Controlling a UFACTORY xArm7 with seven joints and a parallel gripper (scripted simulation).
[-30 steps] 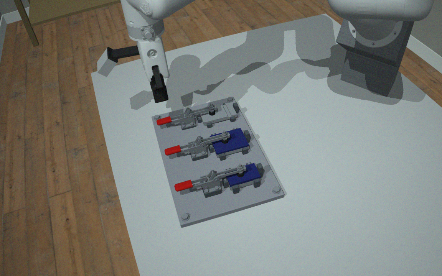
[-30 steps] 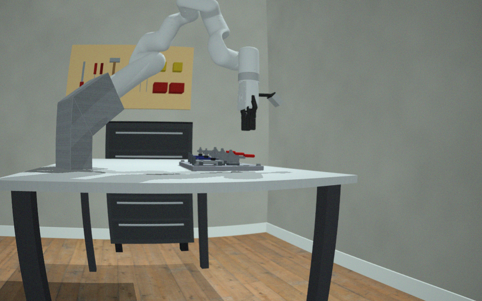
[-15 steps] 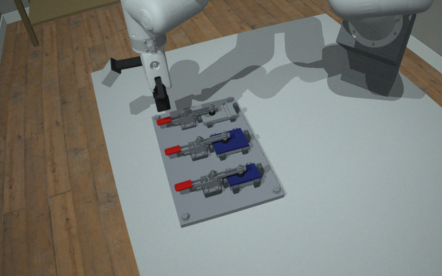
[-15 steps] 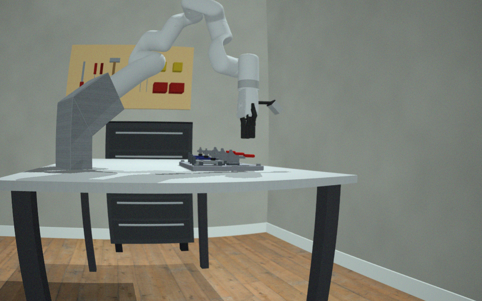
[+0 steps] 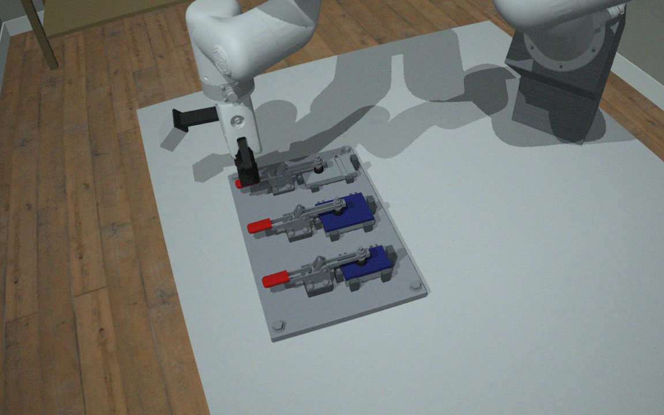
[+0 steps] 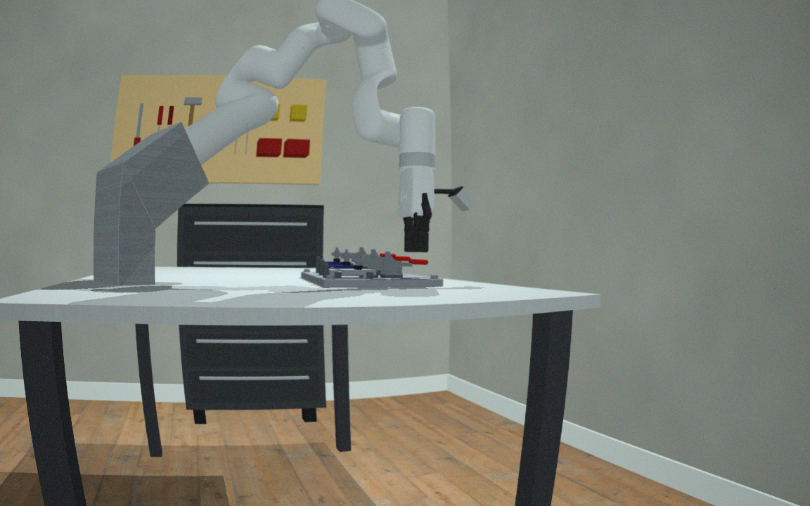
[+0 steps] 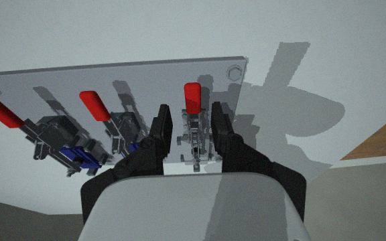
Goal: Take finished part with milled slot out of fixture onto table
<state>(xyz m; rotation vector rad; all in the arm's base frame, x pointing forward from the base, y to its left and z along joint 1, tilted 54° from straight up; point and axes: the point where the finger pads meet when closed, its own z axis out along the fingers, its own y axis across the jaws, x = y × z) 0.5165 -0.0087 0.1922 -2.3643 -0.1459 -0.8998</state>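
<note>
My hand is 5 cm past the toggle clamp, 2 cm to the left of it and 4 cm above it. Also, from my hand: grey finished part (14 cm behind, 6 cm to the right, 6 cm below); grey fixture plate (12 cm behind, 7 cm to the left, 8 cm below).
</note>
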